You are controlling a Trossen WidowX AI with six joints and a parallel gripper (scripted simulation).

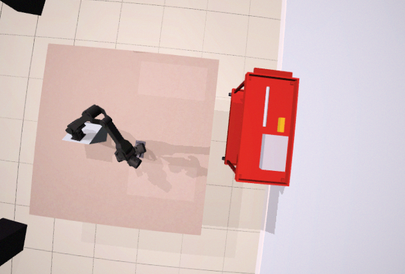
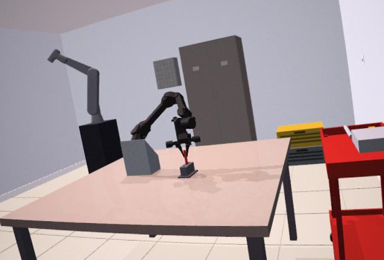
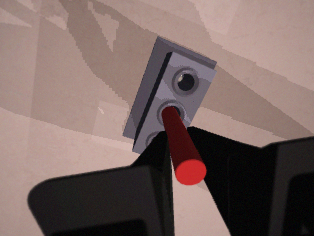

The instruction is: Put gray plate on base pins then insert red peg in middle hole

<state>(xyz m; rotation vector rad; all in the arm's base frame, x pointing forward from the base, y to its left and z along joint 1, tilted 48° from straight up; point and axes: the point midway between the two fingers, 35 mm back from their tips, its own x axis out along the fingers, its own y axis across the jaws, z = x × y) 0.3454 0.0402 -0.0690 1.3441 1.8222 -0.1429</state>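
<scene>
Now: the red peg right at my gripper tip. The rest, counted from my gripper tip: gray plate (5 cm below); then dark base (9 cm below).
</scene>
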